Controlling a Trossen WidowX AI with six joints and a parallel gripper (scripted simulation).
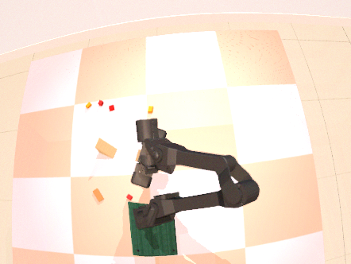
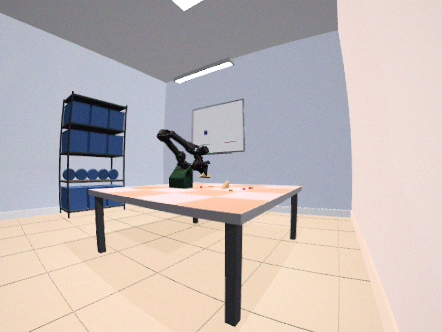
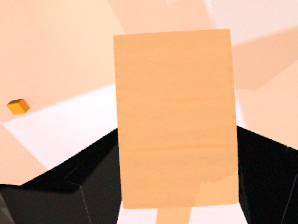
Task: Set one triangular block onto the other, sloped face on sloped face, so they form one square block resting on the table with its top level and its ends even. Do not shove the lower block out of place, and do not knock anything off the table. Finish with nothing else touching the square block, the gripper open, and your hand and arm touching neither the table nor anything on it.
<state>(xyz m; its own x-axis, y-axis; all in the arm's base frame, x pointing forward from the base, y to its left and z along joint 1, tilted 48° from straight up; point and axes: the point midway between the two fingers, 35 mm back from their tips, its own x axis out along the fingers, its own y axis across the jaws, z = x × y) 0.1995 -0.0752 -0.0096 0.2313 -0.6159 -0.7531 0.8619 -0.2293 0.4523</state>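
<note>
Now: the triangular block 10 mm above my gripper tip.
</note>
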